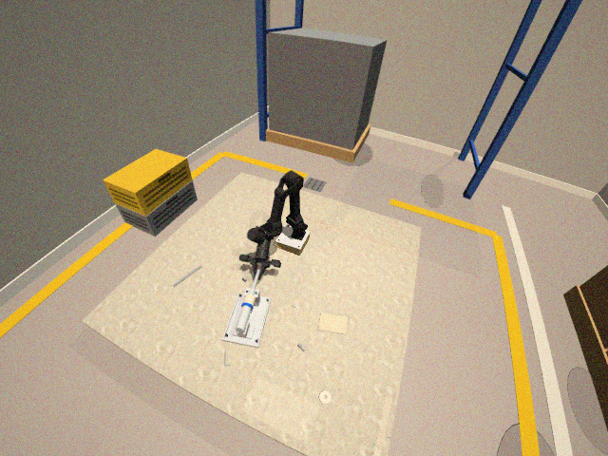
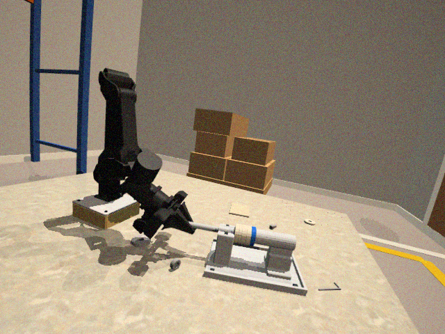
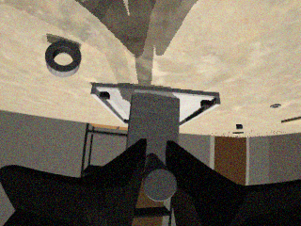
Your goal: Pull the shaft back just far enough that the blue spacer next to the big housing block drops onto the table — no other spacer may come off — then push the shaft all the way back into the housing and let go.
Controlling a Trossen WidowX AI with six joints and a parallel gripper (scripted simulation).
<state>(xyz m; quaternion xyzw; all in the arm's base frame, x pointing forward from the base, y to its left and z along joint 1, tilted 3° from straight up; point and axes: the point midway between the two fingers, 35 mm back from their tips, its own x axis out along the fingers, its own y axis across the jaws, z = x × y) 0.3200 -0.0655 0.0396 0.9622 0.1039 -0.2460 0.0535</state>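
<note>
Right now the grey shaft is 70 mm ahead of my gripper tip, 20 mm to the left of it and 20 mm above it. Also, from my gripper tip: blue spacer 140 mm ahead, 30 mm to the left, 20 mm above; then grey washer 140 mm behind, 60 mm below, 30 mm to the right; then nut 70 mm to the right, 50 mm below, 10 mm behind.
</note>
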